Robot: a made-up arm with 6 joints. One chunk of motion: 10 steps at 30 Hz.
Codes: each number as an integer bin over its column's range. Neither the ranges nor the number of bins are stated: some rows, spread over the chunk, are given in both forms.
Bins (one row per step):
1: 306 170 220 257 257 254
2: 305 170 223 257 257 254
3: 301 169 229 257 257 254
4: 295 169 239 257 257 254
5: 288 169 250 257 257 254
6: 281 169 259 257 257 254
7: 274 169 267 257 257 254
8: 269 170 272 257 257 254
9: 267 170 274 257 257 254
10: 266 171 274 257 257 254
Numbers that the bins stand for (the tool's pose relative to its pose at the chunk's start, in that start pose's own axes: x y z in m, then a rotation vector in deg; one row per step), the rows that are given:
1: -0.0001 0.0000 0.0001 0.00 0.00 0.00
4: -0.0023 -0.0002 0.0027 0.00 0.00 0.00
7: -0.0064 -0.0002 0.0066 0.00 0.00 0.00
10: -0.0079 0.0001 0.0075 0.00 0.00 0.00
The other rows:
2: -0.0003 0.0000 0.0005 0.00 0.00 0.00
3: -0.0011 -0.0002 0.0014 0.00 0.00 0.00
5: -0.0036 -0.0002 0.0042 0.00 0.00 0.00
6: -0.0050 -0.0002 0.0055 0.00 0.00 0.00
8: -0.0074 0.0000 0.0073 0.00 0.00 0.00
9: -0.0077 0.0000 0.0075 0.00 0.00 0.00

